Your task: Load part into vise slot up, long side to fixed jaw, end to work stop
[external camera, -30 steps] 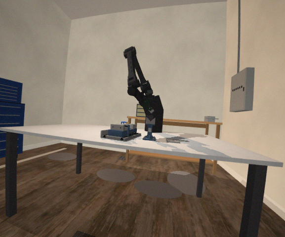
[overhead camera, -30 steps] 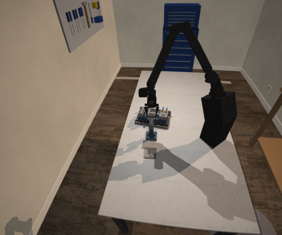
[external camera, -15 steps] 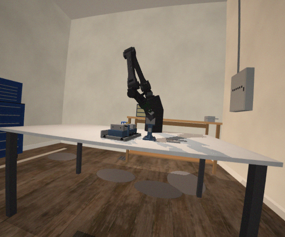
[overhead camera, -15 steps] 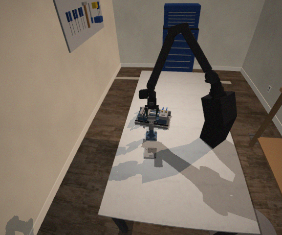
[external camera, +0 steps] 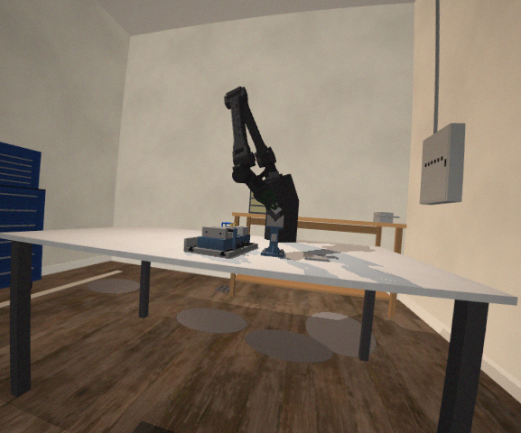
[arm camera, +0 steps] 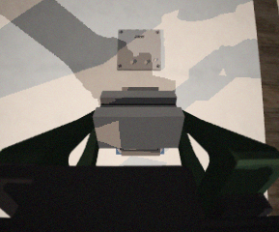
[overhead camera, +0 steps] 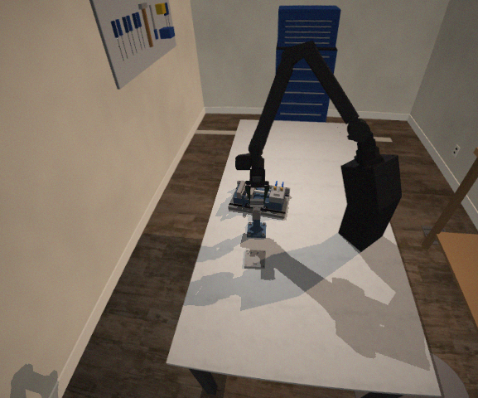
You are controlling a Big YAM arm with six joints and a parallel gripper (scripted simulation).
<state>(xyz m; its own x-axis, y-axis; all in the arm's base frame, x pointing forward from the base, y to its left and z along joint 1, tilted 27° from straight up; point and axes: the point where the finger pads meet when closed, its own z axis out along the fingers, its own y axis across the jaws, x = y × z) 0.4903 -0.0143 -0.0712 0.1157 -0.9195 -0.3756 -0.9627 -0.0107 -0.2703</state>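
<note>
Now: the post 130 mm below my hand. From my hand the other things lie so: air cylinder rod 40 mm behind, 190 mm to the right, 110 mm below; work stop rod 60 mm ahead, 170 mm to the right, 100 mm below; part 10 mm to the left.
</note>
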